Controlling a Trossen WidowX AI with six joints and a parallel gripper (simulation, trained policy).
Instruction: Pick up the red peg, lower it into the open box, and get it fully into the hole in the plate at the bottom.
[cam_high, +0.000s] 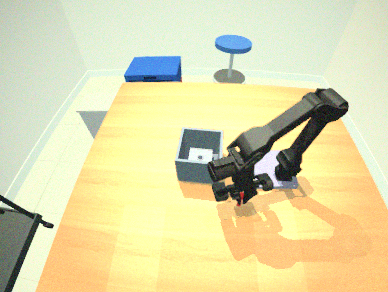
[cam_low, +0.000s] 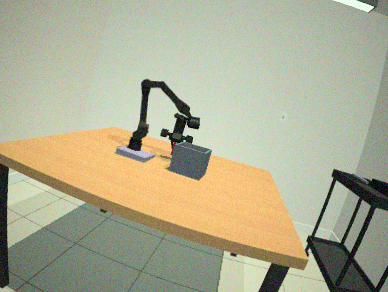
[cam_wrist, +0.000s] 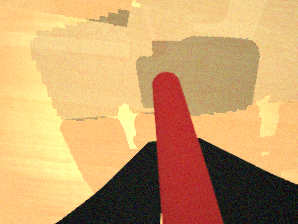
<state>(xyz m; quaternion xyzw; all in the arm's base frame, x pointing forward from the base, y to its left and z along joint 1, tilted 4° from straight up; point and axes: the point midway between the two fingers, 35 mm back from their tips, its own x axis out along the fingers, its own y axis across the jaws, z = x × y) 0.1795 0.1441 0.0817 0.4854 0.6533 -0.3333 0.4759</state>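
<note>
My gripper tip is now 16 cm short of the plate, 18 cm to the left of it and 1 cm above it. From my gripper tip the other things lie so: red peg: 1 cm to the right.
</note>
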